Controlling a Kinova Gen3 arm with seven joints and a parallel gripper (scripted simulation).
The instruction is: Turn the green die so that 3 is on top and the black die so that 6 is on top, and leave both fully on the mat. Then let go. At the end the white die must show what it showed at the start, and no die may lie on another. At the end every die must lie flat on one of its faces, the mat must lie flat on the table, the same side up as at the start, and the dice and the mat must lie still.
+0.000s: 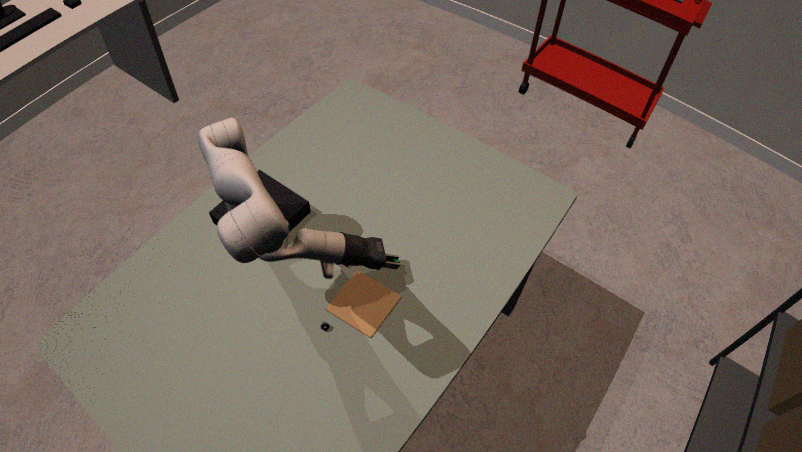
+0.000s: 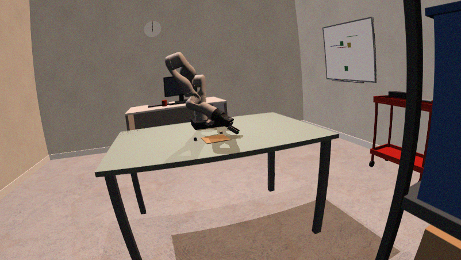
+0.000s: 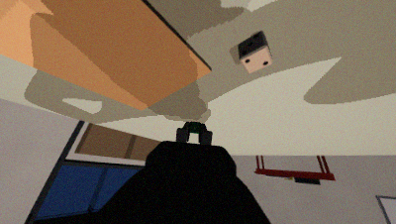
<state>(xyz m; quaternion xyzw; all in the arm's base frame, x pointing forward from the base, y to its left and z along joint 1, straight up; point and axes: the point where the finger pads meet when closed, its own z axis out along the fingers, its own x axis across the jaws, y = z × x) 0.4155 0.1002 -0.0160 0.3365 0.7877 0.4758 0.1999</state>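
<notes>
The white die is 11 cm behind my hand, 6 cm to the right of it and 2 cm below it. The rest, counted from my hand: green die 1 cm ahead, 1 cm to the left, 1 cm below; then black die 4 cm behind, 24 cm to the right, 2 cm below; then orange mat 13 cm to the right, 3 cm below.
</notes>
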